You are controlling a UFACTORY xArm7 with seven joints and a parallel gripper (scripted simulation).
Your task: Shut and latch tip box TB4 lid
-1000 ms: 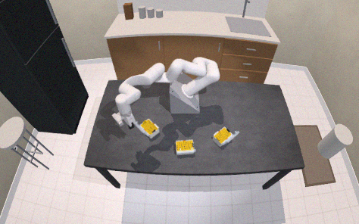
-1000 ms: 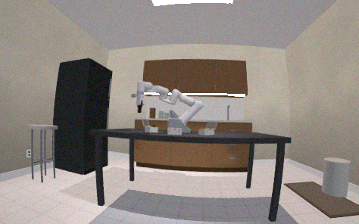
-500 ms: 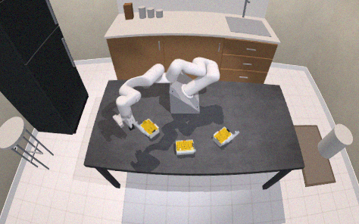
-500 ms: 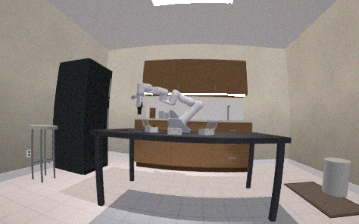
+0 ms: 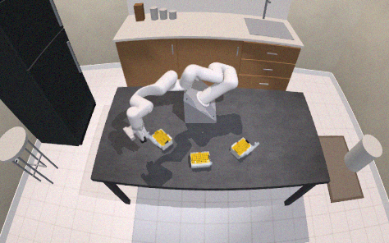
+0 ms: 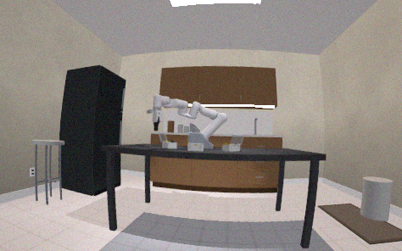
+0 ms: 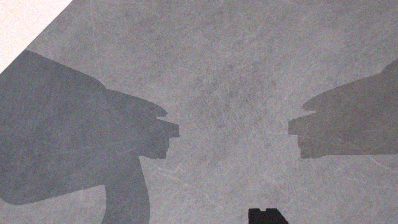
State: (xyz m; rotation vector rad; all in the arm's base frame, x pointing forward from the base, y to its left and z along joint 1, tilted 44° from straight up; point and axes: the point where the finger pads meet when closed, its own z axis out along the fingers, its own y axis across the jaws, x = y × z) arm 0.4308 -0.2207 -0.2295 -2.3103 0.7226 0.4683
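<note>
My hand is 11 cm past the yellow rack, 8 cm to the right of it and 11 cm above it. Round my hand: white label 15 cm behind, 12 cm to the left, 17 cm below; then tip box lid 7 cm behind, 67 cm to the left, 7 cm below.
</note>
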